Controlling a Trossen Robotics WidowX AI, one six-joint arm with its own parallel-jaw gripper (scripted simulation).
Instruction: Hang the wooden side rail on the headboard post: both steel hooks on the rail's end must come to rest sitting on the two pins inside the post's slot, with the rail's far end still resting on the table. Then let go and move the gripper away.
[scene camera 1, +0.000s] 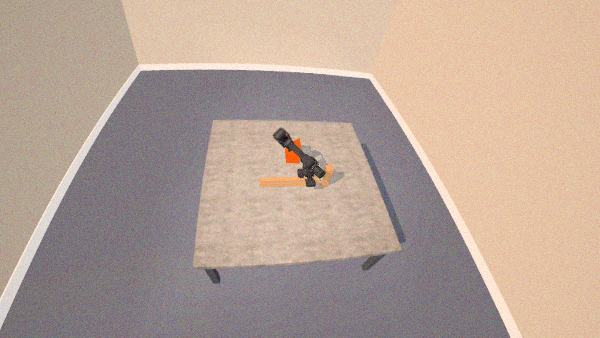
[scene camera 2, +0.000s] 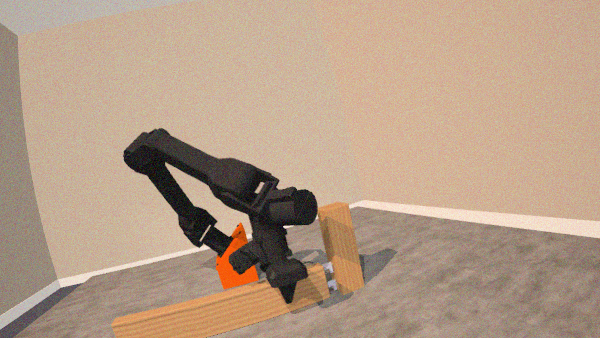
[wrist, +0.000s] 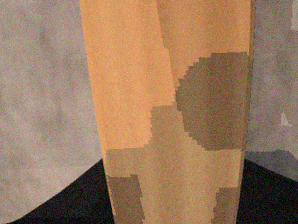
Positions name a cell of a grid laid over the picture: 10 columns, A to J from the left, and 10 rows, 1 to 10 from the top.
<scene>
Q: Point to my gripper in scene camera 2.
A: E9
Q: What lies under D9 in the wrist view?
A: My gripper.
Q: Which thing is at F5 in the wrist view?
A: A wooden side rail.
</scene>
